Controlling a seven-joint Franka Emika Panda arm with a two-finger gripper.
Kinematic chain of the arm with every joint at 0, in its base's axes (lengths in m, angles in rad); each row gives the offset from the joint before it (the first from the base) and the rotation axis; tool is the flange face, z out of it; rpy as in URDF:
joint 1: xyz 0 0 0.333 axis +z
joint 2: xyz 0 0 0 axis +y
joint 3: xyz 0 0 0.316 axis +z
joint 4: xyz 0.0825 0 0 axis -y
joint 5: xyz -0.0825 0 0.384 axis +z
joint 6: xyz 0 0 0 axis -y
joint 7: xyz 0.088 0 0 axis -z
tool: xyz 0 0 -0.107 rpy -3.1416 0 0
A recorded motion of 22 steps. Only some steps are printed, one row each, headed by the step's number.
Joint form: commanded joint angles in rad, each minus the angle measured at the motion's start. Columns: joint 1, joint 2, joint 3, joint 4, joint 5, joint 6, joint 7.
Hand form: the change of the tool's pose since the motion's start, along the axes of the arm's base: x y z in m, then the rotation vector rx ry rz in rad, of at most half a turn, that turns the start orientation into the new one. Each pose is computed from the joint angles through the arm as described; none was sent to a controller.
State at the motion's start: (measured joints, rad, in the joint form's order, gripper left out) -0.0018 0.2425 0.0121 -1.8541 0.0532 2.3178 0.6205
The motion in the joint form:
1: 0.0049 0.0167 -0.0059 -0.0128 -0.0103 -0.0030 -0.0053
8: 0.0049 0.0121 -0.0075 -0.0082 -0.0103 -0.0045 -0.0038
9: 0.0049 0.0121 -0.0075 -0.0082 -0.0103 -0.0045 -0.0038
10: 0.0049 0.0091 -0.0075 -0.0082 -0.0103 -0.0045 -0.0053
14: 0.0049 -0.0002 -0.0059 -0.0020 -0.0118 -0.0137 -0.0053
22: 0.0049 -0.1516 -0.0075 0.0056 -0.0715 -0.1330 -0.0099
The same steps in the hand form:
1: -0.0018 -0.0006 -0.0171 -0.0115 0.0322 0.0098
8: -0.0012 -0.0016 -0.0122 -0.0115 0.0246 0.0068
9: -0.0012 -0.0016 -0.0122 -0.0115 0.0246 0.0068
10: -0.0014 -0.0016 -0.0103 -0.0118 0.0215 0.0083
14: -0.0016 -0.0006 -0.0023 -0.0126 0.0152 0.0109
22: -0.0287 -0.0032 0.0829 -0.0679 -0.0249 0.0403

